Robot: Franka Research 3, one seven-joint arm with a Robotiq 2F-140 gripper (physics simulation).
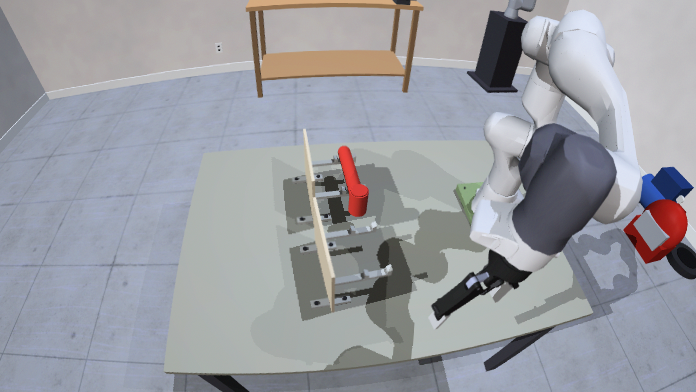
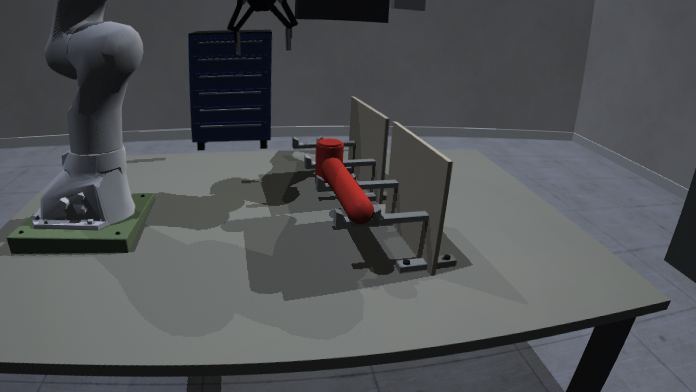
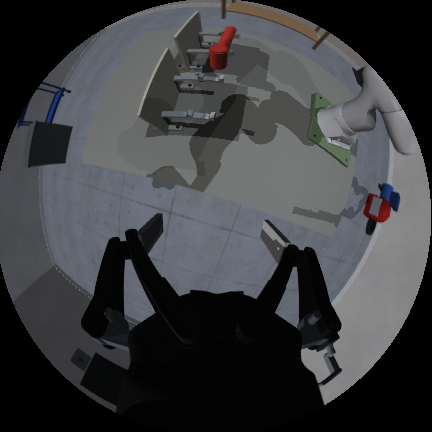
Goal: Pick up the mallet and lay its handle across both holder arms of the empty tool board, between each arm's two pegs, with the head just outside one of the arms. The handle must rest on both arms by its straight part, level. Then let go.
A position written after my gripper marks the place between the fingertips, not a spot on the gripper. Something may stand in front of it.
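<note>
In image 1 I see my gripper [image 1: 465, 309] along with a red mallet [image 1: 358, 194]. Image 2 gives me a tan tool board [image 2: 419, 176] and another tan tool board [image 2: 368, 136]. My gripper [image 3: 212, 225] is visible in image 3 too.
</note>
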